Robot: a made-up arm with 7 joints.
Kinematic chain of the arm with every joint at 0, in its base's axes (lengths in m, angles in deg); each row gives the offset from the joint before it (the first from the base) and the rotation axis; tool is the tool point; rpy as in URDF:
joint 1: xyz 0 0 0.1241 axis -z
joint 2: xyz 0 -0.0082 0.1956 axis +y
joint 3: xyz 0 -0.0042 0.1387 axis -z
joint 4: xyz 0 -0.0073 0.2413 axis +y
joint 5: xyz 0 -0.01 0.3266 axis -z
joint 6: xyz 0 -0.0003 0.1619 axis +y
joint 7: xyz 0 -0.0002 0.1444 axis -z
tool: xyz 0 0 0 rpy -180 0 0
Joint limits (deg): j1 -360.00..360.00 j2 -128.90..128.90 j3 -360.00..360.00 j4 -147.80..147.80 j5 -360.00..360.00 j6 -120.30..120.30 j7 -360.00..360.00
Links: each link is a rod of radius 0.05 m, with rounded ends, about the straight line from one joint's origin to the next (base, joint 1, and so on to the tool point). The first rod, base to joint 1, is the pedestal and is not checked.
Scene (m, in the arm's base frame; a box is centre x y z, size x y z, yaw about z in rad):
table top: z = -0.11
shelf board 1: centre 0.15 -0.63 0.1 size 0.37 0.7 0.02 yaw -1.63
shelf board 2: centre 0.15 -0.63 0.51 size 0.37 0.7 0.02 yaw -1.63
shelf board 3: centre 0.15 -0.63 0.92 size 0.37 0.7 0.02 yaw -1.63
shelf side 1: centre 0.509 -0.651 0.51 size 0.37 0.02 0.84 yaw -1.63
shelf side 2: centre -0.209 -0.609 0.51 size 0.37 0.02 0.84 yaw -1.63
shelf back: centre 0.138 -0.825 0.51 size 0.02 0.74 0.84 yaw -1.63
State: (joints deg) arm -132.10 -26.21 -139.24 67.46 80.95 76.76 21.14
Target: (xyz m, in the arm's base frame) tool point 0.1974 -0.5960 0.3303
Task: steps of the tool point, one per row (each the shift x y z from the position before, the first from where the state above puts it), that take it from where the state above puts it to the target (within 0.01 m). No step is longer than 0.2 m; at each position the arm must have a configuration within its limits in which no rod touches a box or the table.
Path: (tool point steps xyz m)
1: -0.0032 0.0826 0.0018
2: 0.0114 0.0921 0.0019
3: 0.0121 0.1030 0.0016
4: 0.0026 0.1105 -0.0053
5: 0.1015 -0.0415 -0.1213
6: 0.0654 0.0098 -0.1315
7: 0.0162 0.0409 -0.1201
8: 0.0181 -0.1108 -0.0044
9: -0.0086 -0.1187 -0.0003
10: -0.0300 -0.1157 0.0047

